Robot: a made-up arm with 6 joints.
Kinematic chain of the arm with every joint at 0, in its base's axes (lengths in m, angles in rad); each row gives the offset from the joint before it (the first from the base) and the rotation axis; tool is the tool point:
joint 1: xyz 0 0 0.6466 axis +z
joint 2: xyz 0.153 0 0 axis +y
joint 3: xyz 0 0 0.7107 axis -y
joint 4: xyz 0 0 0.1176 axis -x
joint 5: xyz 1.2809 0 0 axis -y
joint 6: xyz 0.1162 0 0 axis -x
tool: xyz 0 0 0
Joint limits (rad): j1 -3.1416..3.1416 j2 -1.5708..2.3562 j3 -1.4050..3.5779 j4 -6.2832..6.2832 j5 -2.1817..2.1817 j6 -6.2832..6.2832
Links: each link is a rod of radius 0.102 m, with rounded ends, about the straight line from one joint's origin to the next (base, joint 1, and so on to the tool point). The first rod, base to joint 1, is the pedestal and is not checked.
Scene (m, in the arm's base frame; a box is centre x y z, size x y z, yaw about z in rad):
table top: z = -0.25
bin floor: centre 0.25 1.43 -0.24 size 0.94 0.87 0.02 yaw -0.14
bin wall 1: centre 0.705 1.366 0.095 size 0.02 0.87 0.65 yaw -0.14
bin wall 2: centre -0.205 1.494 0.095 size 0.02 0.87 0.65 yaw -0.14
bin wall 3: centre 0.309 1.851 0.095 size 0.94 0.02 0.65 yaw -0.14
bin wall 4: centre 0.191 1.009 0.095 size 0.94 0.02 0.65 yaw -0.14
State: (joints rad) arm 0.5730 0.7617 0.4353 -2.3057 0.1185 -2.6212
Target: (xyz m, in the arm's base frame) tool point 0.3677 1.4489 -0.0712
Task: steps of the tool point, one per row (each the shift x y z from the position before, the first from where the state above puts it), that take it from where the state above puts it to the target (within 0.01 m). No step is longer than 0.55 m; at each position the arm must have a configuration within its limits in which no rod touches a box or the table.
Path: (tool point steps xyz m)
1: -0.4223 0.2783 0.0035
2: -0.4586 0.1220 -0.0225
3: -0.4382 -0.0276 -0.0516
4: 0.0130 0.0533 -0.2561
5: 0.0006 0.0019 -0.2762
6: -0.0136 -0.0551 -0.2841

